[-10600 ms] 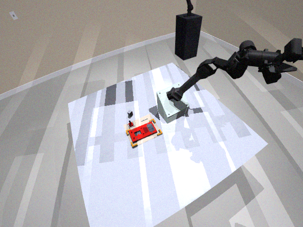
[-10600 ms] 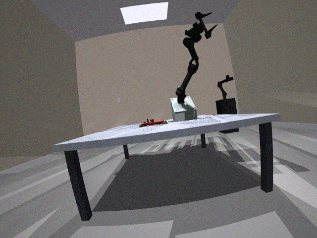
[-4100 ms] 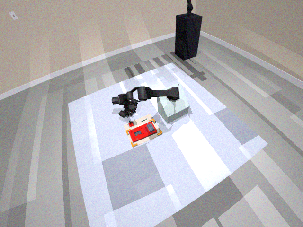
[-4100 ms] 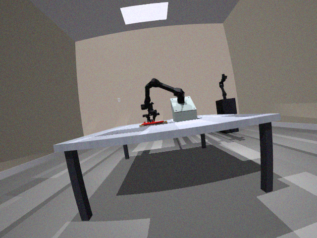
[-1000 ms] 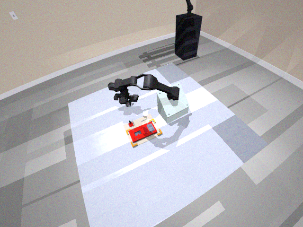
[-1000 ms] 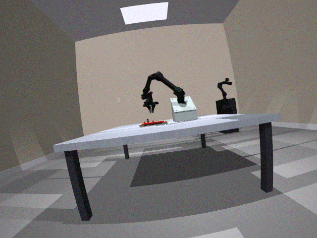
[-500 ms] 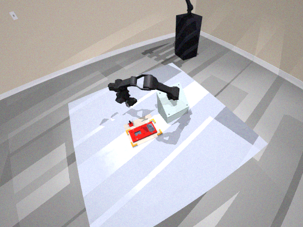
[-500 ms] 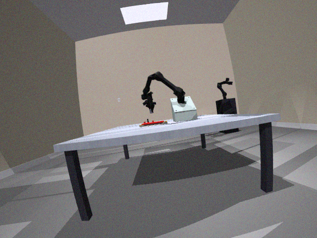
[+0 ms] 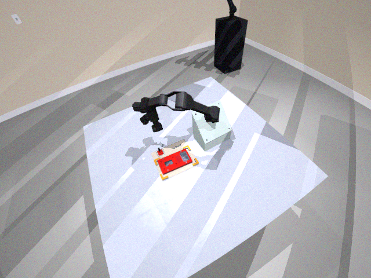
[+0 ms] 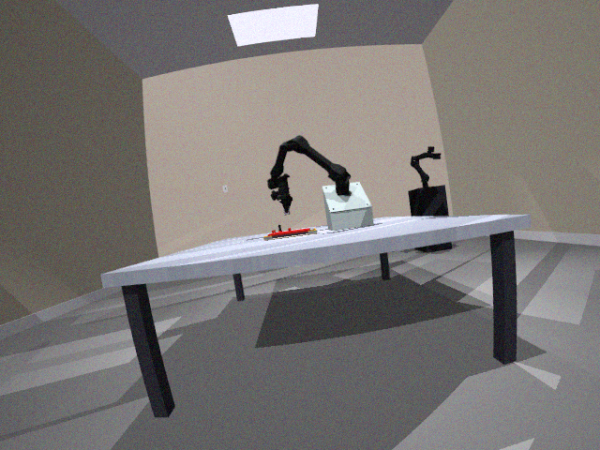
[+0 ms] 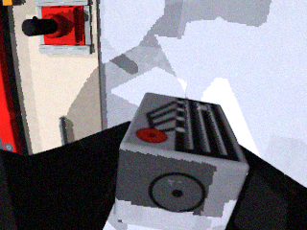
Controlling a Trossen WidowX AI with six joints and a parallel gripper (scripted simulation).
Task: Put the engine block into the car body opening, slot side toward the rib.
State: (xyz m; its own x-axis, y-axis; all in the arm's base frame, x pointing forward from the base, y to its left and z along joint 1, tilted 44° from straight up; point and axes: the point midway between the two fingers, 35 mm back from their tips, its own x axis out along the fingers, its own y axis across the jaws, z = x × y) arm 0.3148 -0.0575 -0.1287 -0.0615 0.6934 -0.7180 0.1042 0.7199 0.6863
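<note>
The grey engine block lies 1 cm above my gripper tip.
</note>
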